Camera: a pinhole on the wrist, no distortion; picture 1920 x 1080 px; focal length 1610.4 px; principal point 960.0 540.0 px. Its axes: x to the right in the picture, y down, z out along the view. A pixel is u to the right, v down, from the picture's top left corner.
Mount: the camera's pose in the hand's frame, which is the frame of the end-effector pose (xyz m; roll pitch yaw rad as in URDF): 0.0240 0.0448 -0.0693 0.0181 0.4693 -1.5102
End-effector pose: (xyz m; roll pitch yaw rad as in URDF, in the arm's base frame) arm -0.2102 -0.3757 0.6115 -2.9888 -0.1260 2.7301
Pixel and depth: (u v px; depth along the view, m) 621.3 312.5 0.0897
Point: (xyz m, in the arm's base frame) -0.2160 -0.3544 0.5912
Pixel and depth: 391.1 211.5 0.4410
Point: -0.2229 -0.4578 0.2205
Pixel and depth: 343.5 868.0 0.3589
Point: -0.3463 -0.3592 0.3139
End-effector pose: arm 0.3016 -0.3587 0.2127 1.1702 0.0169 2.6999
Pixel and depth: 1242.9 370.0 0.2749
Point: 0.3834 -0.1875 0.1583
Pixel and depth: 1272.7 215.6 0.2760
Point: 0.4076 -0.1979 0.1519
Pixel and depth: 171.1 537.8 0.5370
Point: 0.4873 0.0763 0.4517
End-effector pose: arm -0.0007 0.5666 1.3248 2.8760 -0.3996 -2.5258
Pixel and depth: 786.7 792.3 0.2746
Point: -0.1145 0.4869 1.1704
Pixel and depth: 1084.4 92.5 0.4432
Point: 0.0193 0.4522 0.9679
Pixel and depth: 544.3 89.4 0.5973
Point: -0.0882 0.5607 0.7732
